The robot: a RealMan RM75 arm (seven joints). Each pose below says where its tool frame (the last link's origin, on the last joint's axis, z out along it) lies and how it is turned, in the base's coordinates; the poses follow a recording.
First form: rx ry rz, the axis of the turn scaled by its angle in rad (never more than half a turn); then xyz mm.
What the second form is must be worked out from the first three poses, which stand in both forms.
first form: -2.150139, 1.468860, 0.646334, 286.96, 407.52, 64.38
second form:
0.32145, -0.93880, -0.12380, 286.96
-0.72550, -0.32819, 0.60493, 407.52
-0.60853, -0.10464, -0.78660, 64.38
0, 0, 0, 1

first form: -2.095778, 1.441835, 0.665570, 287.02, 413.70, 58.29
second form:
0.31731, -0.94205, -0.10891, 287.02
-0.69398, -0.30894, 0.65034, 413.70
-0.64630, -0.13078, -0.75179, 58.29
0, 0, 0, 1

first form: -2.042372, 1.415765, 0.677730, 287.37, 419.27, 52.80
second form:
0.31521, -0.94473, -0.09010, 287.37
-0.66266, -0.28707, 0.69172, 419.27
-0.67936, -0.15833, -0.71652, 52.80
0, 0, 0, 1

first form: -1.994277, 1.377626, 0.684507, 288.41, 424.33, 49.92
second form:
0.32399, -0.94340, -0.07084, 288.41
-0.62628, -0.27000, 0.73135, 424.33
-0.70909, -0.19258, -0.67831, 49.92
0, 0, 0, 1

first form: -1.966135, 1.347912, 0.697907, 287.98, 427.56, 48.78
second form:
0.33104, -0.94126, -0.06668, 287.98
-0.59773, -0.26385, 0.75703, 427.56
-0.73016, -0.21075, -0.64996, 48.78
0, 0, 0, 1

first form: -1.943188, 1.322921, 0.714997, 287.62, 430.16, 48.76
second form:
0.33525, -0.93967, -0.06800, 287.62
-0.57169, -0.26027, 0.77809, 430.16
-0.74885, -0.22199, -0.62446, 48.76
0, 0, 0, 1

